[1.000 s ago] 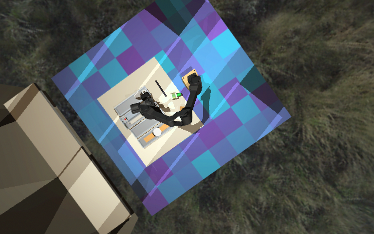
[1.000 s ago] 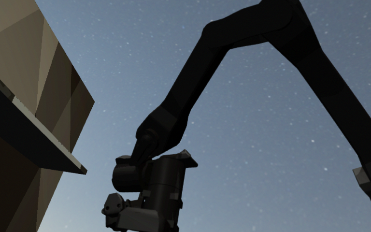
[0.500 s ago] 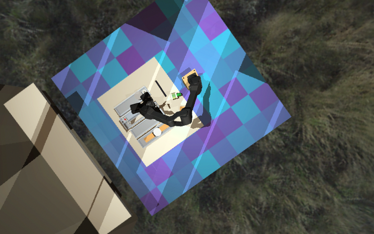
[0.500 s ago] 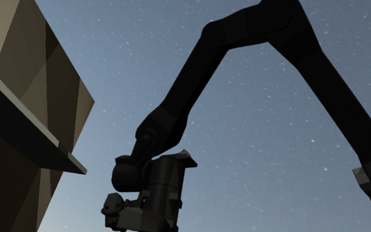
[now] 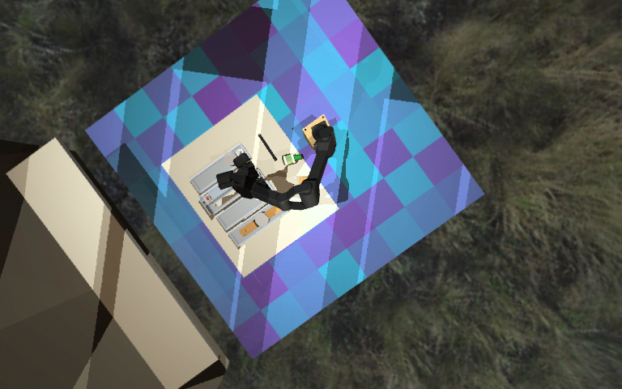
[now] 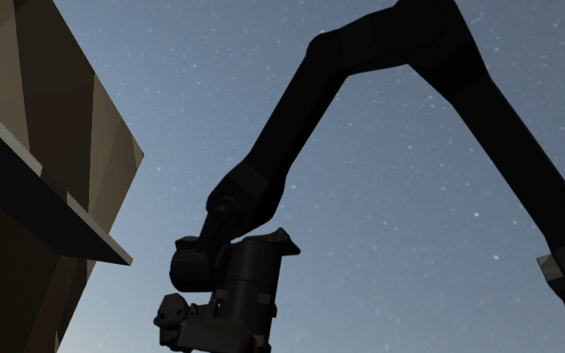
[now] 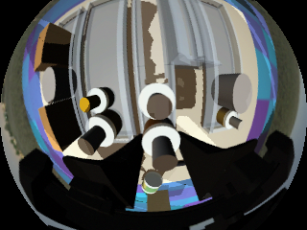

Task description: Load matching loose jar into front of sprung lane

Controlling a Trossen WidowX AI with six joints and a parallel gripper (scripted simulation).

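Now: gripper tip 100 mm past the black bar, 90 mm to the left of it and 40 mm above it.
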